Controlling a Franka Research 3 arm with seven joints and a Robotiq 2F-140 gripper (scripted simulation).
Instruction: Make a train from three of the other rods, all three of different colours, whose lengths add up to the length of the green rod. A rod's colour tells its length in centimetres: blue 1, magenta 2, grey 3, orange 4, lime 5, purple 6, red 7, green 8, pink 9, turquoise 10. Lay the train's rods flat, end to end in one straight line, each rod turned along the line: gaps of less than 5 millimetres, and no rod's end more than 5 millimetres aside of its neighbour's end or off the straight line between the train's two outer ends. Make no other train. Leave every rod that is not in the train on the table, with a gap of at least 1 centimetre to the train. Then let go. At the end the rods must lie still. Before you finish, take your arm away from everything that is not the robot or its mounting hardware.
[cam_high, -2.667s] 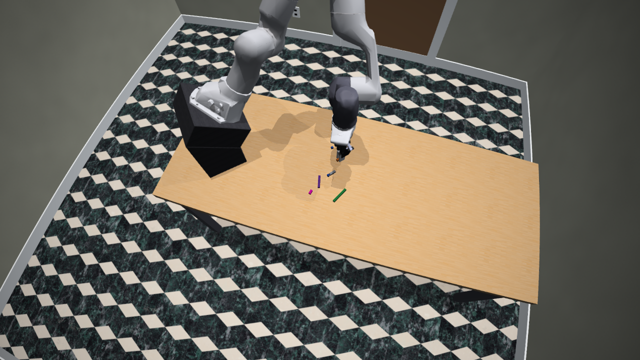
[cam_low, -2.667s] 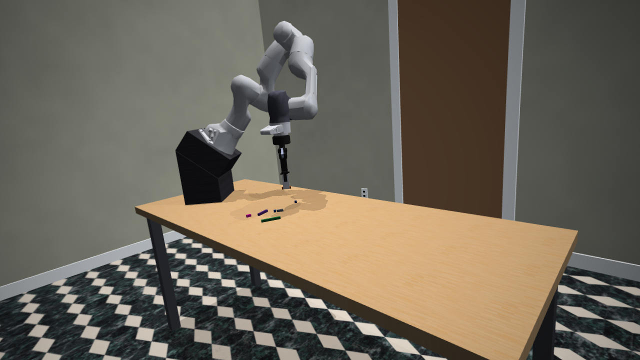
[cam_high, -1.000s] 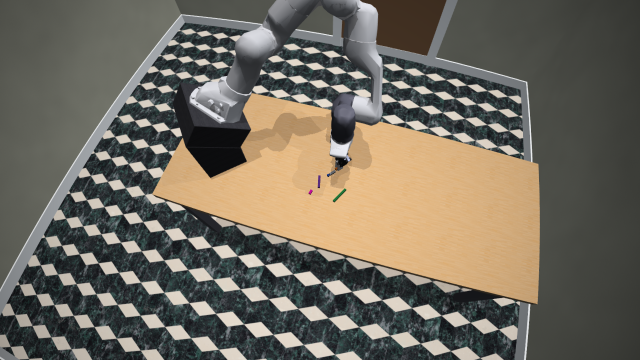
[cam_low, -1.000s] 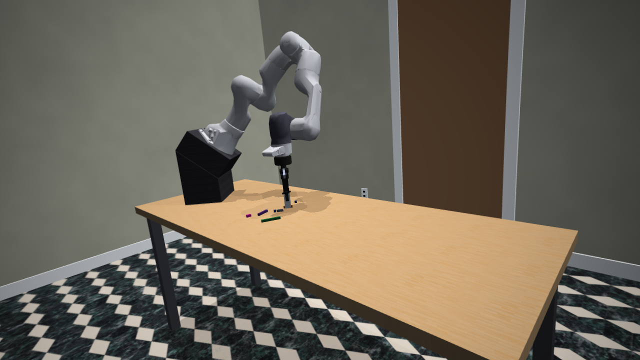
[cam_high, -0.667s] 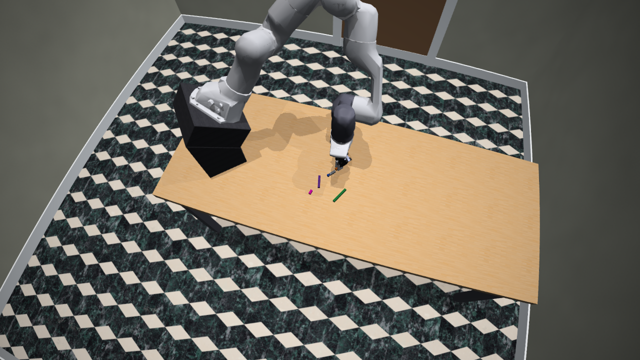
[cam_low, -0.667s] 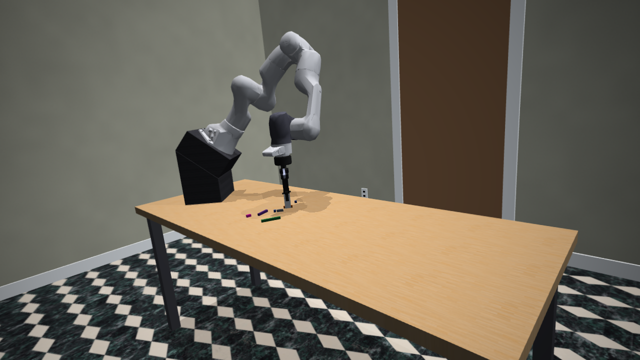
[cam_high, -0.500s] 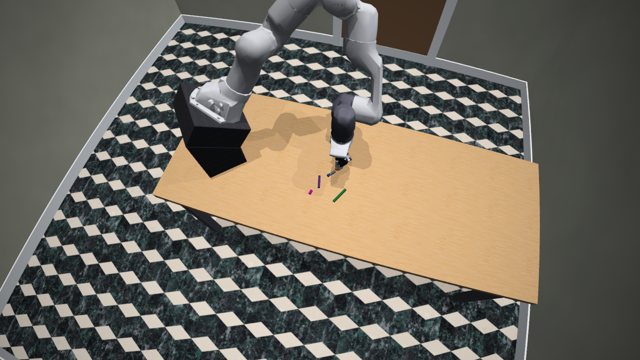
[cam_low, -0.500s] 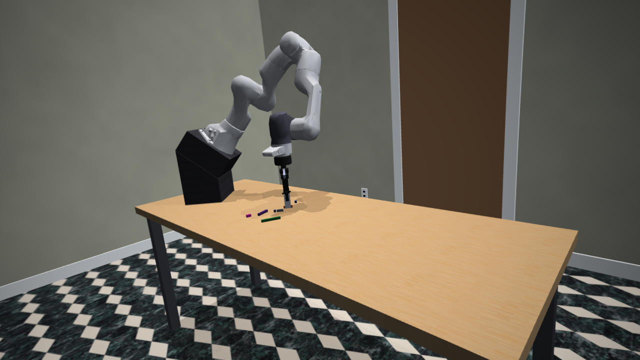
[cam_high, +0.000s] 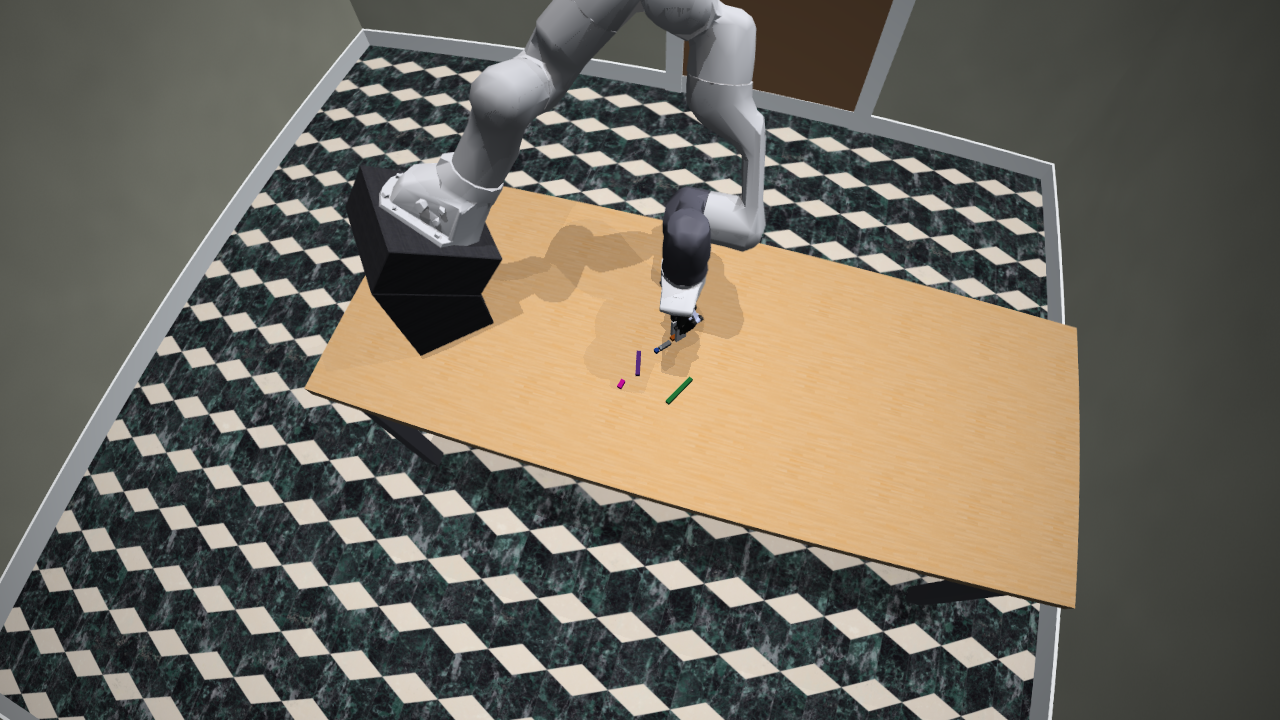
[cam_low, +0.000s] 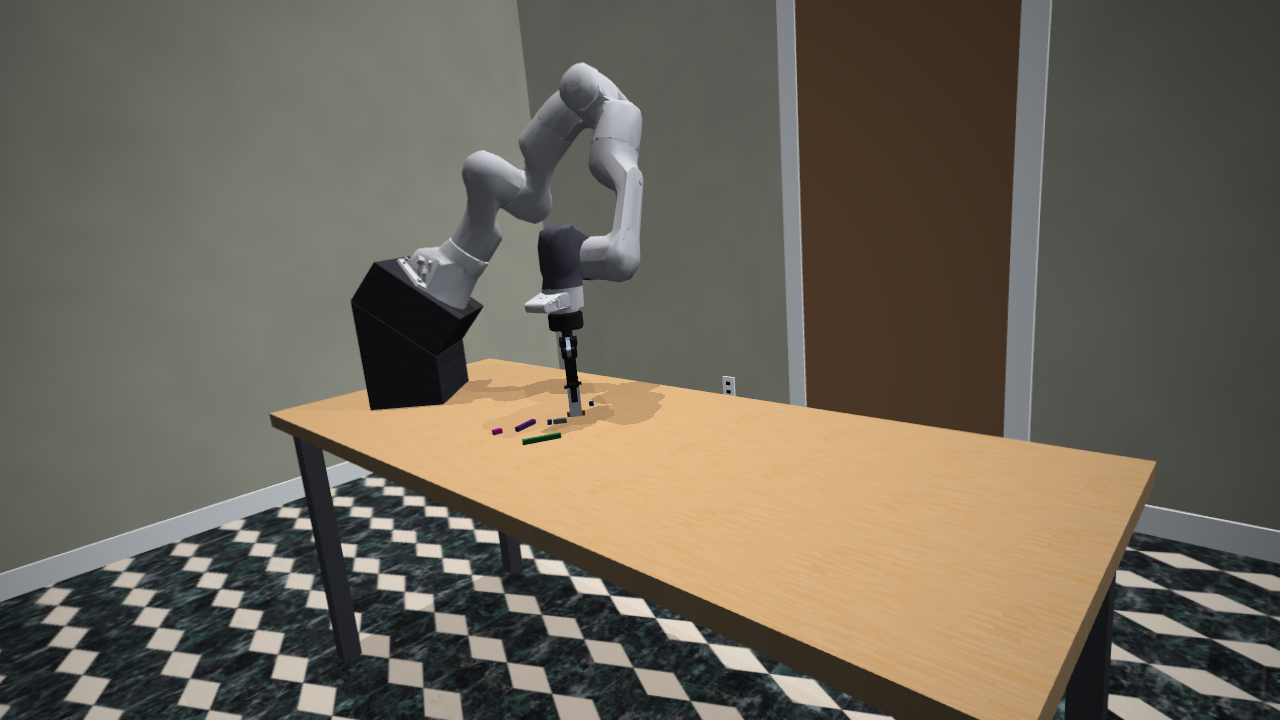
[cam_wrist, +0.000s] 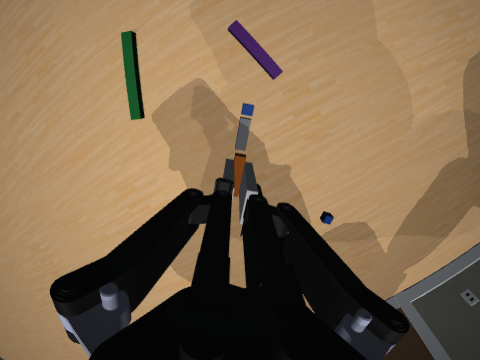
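The orange rod lies 3 cm below my hand. From my hand the other things lie so: purple rod 7 cm behind, 9 cm to the right, 4 cm below; then grey rod 2 cm behind, 3 cm to the right, 4 cm below; then green rod 3 cm ahead, 13 cm to the right, 4 cm below.
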